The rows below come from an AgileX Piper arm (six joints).
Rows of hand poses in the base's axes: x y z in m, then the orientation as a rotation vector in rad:
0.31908 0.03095 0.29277 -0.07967 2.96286 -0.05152
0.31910 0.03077 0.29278 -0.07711 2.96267 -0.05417
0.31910 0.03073 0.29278 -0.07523 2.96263 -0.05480
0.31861 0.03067 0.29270 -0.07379 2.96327 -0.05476
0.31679 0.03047 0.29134 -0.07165 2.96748 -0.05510
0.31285 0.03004 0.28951 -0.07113 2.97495 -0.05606
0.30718 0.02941 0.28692 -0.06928 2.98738 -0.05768
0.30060 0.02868 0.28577 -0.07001 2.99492 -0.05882
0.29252 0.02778 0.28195 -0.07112 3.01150 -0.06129
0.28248 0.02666 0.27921 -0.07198 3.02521 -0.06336
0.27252 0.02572 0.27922 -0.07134 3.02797 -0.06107
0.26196 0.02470 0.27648 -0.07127 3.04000 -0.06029
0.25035 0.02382 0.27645 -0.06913 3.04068 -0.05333
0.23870 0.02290 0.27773 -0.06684 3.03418 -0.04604
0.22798 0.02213 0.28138 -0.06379 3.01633 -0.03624
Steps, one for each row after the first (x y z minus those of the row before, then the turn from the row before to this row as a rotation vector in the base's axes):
0.00002 -0.00018 0.00001 -0.00162 -0.00029 -0.00186
0.00000 -0.00004 0.00000 -0.00031 -0.00011 -0.00129
-0.00049 -0.00006 -0.00008 0.00011 0.00059 -0.00098
-0.00182 -0.00020 -0.00136 -0.00015 0.00413 -0.00159
-0.00394 -0.00043 -0.00183 -0.00069 0.00745 -0.00065
-0.00567 -0.00063 -0.00259 -0.00110 0.01236 -0.00174
-0.00658 -0.00073 -0.00115 -0.00086 0.00756 0.00017
-0.00808 -0.00090 -0.00382 -0.00184 0.01661 0.00005
-0.01004 -0.00112 -0.00274 -0.00153 0.01374 0.00000
-0.00996 -0.00094 0.00001 0.00151 0.00272 -0.00043
-0.01056 -0.00102 -0.00274 0.00040 0.01201 -0.00044
-0.01161 -0.00088 -0.00003 0.00463 0.00059 -0.00119
-0.01165 -0.00092 0.00128 0.00494 -0.00658 -0.00106
-0.01072 -0.00077 0.00365 0.00678 -0.01792 -0.00115

